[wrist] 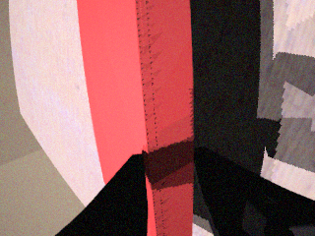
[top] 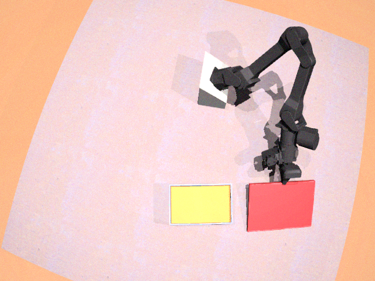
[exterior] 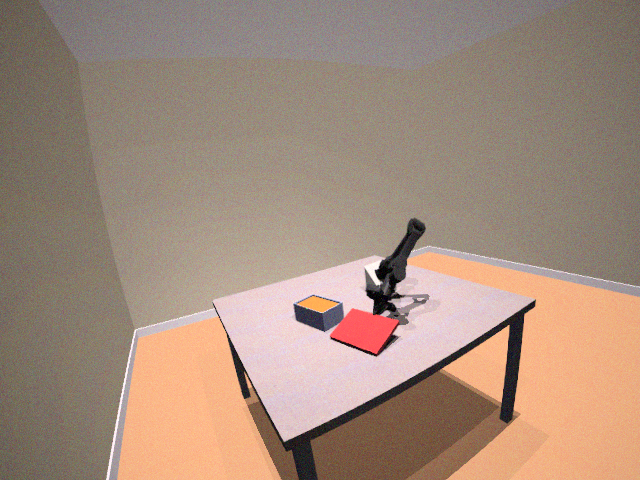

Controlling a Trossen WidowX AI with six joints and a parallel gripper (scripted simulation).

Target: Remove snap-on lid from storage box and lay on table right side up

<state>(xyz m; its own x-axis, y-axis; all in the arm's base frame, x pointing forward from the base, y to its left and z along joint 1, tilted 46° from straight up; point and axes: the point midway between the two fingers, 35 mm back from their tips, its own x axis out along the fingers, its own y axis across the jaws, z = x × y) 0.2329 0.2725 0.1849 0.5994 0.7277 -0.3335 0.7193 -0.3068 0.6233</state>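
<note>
Right now my gripper tip is 7 cm short of the red lid, 3 cm to the right of it and 3 cm above it. From my gripper tip the other things lie so: storage box (16 cm ahead, 25 cm to the right, 2 cm below).
</note>
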